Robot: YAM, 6 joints.
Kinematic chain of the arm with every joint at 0, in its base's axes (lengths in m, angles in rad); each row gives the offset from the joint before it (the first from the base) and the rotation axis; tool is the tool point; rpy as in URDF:
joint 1: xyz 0 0 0.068 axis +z
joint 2: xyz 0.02 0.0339 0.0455 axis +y
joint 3: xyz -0.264 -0.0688 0 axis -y
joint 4: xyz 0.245 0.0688 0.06 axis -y
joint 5: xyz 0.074 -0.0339 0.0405 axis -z
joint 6: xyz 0.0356 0 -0.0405 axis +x
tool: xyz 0 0 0 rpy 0 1.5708 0
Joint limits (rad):
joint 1: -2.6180..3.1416
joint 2: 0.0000..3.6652
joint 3: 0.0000..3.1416
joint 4: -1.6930..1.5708
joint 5: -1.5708..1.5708
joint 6: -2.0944..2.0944
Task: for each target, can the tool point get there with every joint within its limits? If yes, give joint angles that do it. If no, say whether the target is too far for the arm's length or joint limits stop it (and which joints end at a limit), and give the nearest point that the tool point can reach.
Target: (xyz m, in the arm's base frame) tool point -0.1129 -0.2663 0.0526
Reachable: yes | joints -2.0093 2.2164 1.1596 -1.1318 -0.3101 1.5157
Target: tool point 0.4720 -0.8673 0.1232
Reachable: no: too far | nearest point 0.3087 -0.5672 0.1198 | short by 0.342 m
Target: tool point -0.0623 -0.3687 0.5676
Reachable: yes | joints 1.3968 0.7790 2.5329 1.0269 0.0705 1.6328
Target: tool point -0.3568 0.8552 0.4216
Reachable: no: too far | nearest point -0.2359 0.5653 0.3149 | short by 0.332 m
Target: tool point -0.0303 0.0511 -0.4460
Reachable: no: joint limits stop it (at a limit: joint 2) | nearest point -0.0521 0.0879 -0.3494 | short by 0.106 m
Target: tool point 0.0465 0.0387 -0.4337
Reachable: no: joint limits stop it (at a limit: joint 2) | nearest point 0.0763 0.0635 -0.3481 | short by 0.094 m
